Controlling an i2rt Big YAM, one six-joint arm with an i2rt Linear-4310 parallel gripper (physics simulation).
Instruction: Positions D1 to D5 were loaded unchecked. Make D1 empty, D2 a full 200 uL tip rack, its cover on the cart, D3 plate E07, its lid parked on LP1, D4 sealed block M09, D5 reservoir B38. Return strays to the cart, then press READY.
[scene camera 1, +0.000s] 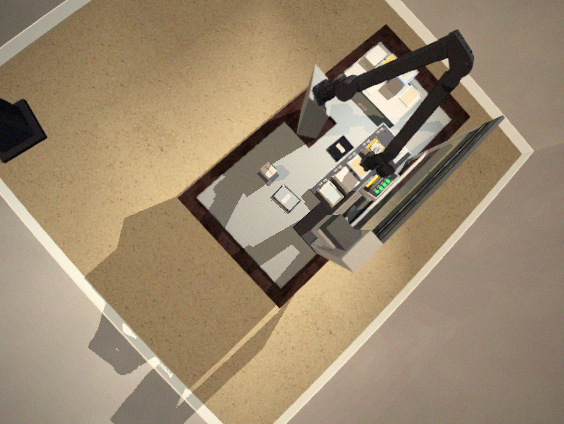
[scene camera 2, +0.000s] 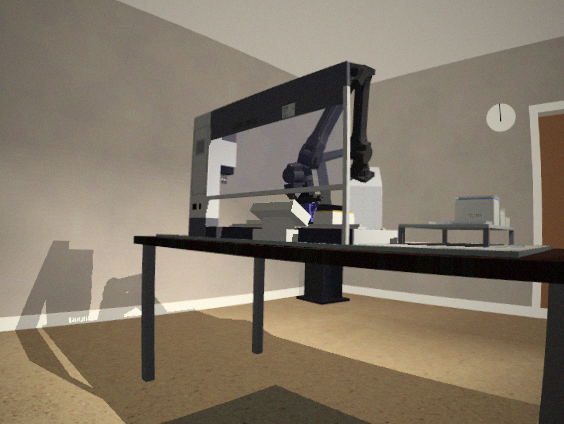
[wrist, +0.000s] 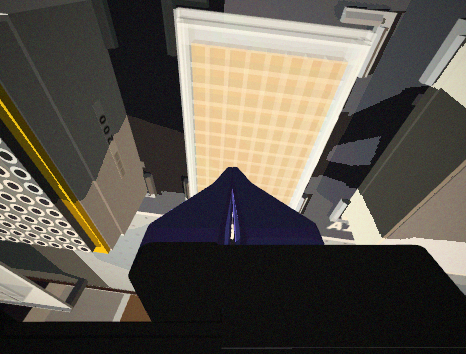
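Where they show: gripper, between the fingertips: (scene camera 1: 360, 163) (scene camera 2: 311, 222) (wrist: 232, 176); arm's base, origin of its link: (scene camera 1: 321, 92) (scene camera 2: 359, 175).
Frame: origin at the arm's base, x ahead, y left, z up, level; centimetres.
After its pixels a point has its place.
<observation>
My gripper (wrist: 232, 176) {x 38.4, y 10.5, z -23.7 cm} (scene camera 2: 312, 219) {x 38.4, y 10.5, z -23.7 cm} is shut and empty, its blue fingertips over the near part of an orange-welled plate (wrist: 265, 110) {x 42.4, y 9.8, z -24.8 cm} (scene camera 1: 357, 165) {x 38.2, y 8.6, z -24.8 cm} with a pale rim. I cannot tell whether the tips touch it or whether a clear lid is on it. A tip rack (wrist: 45, 205) {x 37.6, y 18.9, z -19.7 cm} (scene camera 1: 375, 147) {x 35.3, y 21.3, z -19.8 cm} (scene camera 2: 335, 218) {x 42.0, y 27.0, z -22.7 cm} with a yellow band and "200" on its side stands to the left in the wrist view. A grey-topped item (wrist: 422, 180) {x 42.0, y 1.6, z -22.8 cm} (scene camera 1: 345, 179) {x 41.1, y -3.8, z -22.0 cm} stands to the right. A pale-topped item (scene camera 1: 330, 193) {x 43.1, y -14.9, z -24.7 cm} sits at the deck's lower-left end. Plate and block codes are unreadable.
A small box (scene camera 1: 268, 171) {x 13.9, y -38.8, z -20.4 cm}, a grey-rimmed item (scene camera 1: 286, 198) {x 31.3, y -37.4, z -29.0 cm} and a black square holder (scene camera 1: 335, 156) {x 26.1, y 2.9, z -30.0 cm} are on the table. A raised shelf (scene camera 2: 455, 226) {x 26.4, y 62.6, z -24.9 cm} carries a box (scene camera 2: 476, 211) {x 13.3, y 63.2, z -19.8 cm}. A tilted pale box (scene camera 2: 280, 212) {x 57.8, y 16.9, z -21.2 cm} and a green-lit panel (scene camera 1: 370, 194) {x 55.9, y 2.3, z -19.2 cm} are near the deck.
</observation>
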